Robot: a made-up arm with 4 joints.
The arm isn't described. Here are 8 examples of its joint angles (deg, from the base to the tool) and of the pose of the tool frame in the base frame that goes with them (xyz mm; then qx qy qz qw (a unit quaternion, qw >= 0)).
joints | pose
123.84 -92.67 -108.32 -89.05 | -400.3 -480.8 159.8 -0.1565 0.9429 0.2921 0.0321
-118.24 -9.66 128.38 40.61 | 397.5 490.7 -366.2 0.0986 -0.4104 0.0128 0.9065
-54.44 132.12 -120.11 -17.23 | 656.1 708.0 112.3 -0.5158 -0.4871 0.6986 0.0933
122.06 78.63 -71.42 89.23 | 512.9 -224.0 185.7 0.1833 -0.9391 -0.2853 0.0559
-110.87 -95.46 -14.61 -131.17 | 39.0 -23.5 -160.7 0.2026 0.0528 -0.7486 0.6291
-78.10 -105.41 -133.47 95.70 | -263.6 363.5 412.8 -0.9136 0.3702 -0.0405 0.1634
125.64 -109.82 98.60 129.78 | 40.8 -186.4 -242.8 -0.4944 0.2772 -0.8198 0.0814
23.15 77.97 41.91 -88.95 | -166.9 -273.9 8.0 -0.1366 0.5323 0.7358 0.3958
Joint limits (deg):
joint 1: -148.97..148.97
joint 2: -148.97..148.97
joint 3: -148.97..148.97
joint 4: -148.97..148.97
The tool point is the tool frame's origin. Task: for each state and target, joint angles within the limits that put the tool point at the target. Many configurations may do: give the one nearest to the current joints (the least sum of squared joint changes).
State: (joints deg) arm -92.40 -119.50 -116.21 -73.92
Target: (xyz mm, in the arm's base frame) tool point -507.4 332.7 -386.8
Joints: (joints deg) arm -117.96 -104.36 -117.41 -41.92
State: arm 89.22 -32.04 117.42 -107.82
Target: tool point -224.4 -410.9 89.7
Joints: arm 106.48 7.84 100.94 -114.73
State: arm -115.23 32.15 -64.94 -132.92
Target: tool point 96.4 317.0 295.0
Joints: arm -123.48 50.54 -49.52 -148.97
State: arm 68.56 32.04 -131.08 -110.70
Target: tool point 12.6 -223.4 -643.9
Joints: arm 112.28 21.31 -123.87 -85.96
